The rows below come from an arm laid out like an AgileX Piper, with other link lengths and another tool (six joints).
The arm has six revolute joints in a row. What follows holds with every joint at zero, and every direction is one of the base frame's.
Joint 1 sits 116.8 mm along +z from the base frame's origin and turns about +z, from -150 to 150 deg.
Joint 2 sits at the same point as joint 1 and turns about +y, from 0 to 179.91 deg.
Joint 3 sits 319.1 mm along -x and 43.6 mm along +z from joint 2 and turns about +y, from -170 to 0 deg.
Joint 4 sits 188.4 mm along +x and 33.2 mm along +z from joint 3 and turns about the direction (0.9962, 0, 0.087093), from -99.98 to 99.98 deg.
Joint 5 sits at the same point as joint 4 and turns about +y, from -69.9 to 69.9 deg.
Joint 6 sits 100.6 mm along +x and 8.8 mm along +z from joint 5 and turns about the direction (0.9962, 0, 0.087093), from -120 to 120 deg.
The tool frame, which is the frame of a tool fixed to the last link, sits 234.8 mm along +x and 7 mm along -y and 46.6 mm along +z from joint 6; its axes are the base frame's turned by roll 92.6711, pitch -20.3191 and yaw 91.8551 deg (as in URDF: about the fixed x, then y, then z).
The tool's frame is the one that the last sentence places.
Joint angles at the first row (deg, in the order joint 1, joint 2, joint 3, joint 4, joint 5, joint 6):
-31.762, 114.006, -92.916, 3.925, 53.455, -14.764
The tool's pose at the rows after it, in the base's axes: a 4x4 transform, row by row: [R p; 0 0 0 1], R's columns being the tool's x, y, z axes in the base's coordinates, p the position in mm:
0.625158, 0.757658, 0.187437, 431.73; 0.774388, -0.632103, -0.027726, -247.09; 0.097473, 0.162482, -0.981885, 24.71; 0, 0, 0, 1
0.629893, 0.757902, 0.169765, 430.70; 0.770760, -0.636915, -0.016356, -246.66; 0.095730, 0.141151, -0.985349, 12.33; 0, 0, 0, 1
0.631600, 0.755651, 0.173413, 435.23; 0.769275, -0.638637, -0.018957, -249.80; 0.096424, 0.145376, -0.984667, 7.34; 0, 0, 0, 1
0.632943, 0.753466, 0.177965, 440.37; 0.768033, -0.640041, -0.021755, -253.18; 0.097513, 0.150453, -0.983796, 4.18; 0, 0, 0, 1
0.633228, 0.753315, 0.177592, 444.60; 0.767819, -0.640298, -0.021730, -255.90; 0.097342, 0.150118, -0.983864, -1.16; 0, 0, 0, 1
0.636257, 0.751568, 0.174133, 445.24; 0.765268, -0.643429, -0.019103, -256.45; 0.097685, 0.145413, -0.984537, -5.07; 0, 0, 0, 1
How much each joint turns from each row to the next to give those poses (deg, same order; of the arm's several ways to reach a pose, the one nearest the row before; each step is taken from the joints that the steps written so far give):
0.000, 2.427, -0.001, 0.000, 0.109, 0.539
0.000, 1.495, 0.001, 0.000, -0.267, 0.215
0.001, 1.029, -0.375, 0.000, -0.911, 0.101
0.000, 1.018, -0.905, 0.000, -0.421, 0.112
-0.001, 1.231, -0.919, 0.000, -0.291, -0.001
0.000, 0.598, -0.220, 0.000, -0.122, 0.202

